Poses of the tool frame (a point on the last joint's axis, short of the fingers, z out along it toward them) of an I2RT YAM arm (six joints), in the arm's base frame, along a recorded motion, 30 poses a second.
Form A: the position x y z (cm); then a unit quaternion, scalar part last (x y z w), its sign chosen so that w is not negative.
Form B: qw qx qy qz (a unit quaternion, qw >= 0); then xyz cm. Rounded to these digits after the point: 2 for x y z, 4 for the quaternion.
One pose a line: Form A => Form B
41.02 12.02 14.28 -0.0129 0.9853 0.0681 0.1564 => 0.1564 -0.0129 0.9853 0.0681 41.02 12.02 14.28
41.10 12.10 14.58 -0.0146 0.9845 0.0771 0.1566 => 0.1566 -0.0146 0.9845 0.0771 41.10 12.10 14.58
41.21 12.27 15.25 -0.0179 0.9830 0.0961 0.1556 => 0.1556 -0.0179 0.9830 0.0961 41.21 12.27 15.25
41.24 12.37 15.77 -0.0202 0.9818 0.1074 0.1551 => 0.1551 -0.0202 0.9818 0.1074 41.24 12.37 15.77
